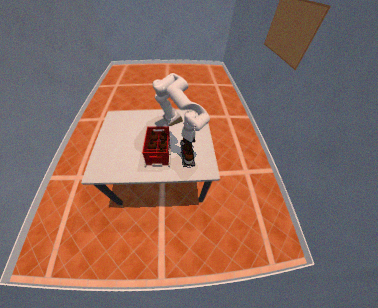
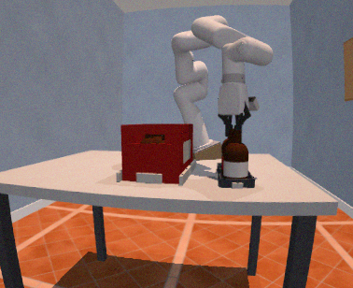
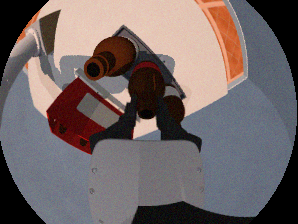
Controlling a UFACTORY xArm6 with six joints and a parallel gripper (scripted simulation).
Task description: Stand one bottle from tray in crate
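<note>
Right now the brown bottle is 70 mm below my hand. Also, from my hand: red crate 70 mm behind, 240 mm to the right, 70 mm below; tray 140 mm below.
</note>
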